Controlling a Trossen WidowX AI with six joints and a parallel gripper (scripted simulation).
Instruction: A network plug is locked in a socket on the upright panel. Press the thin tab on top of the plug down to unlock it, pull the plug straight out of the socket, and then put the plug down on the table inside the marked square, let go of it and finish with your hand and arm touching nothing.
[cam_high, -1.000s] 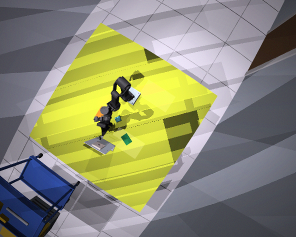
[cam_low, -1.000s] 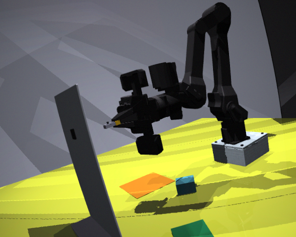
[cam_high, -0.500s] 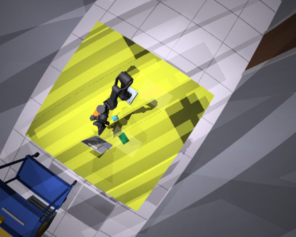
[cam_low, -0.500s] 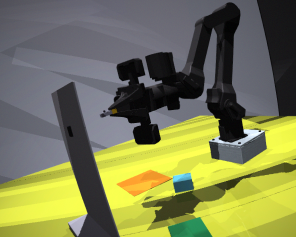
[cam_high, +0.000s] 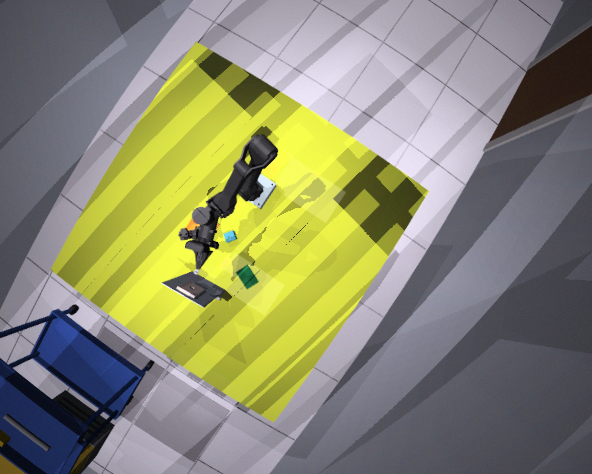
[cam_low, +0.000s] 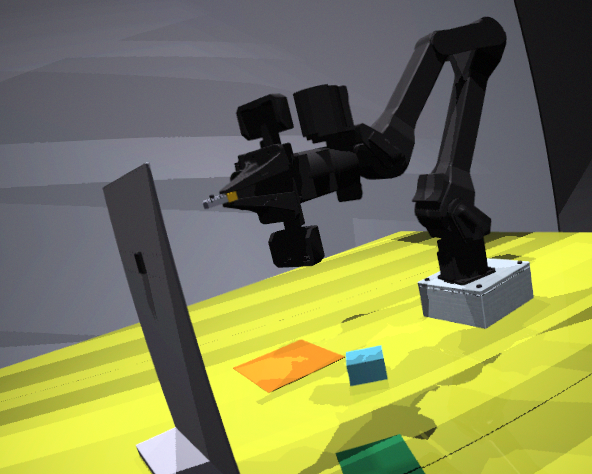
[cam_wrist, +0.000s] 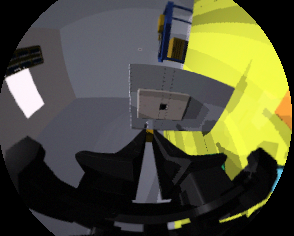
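Right now my gripper tip is 250 mm above the orange marked square, 160 mm to the left of it and 50 mm past it. The rest, counted from my gripper tip: flat green patch: 250 mm below, 140 mm to the left, 50 mm behind; then grey upright panel: 120 mm below, 100 mm ahead, 30 mm to the left; then network plug: 10 mm ahead.
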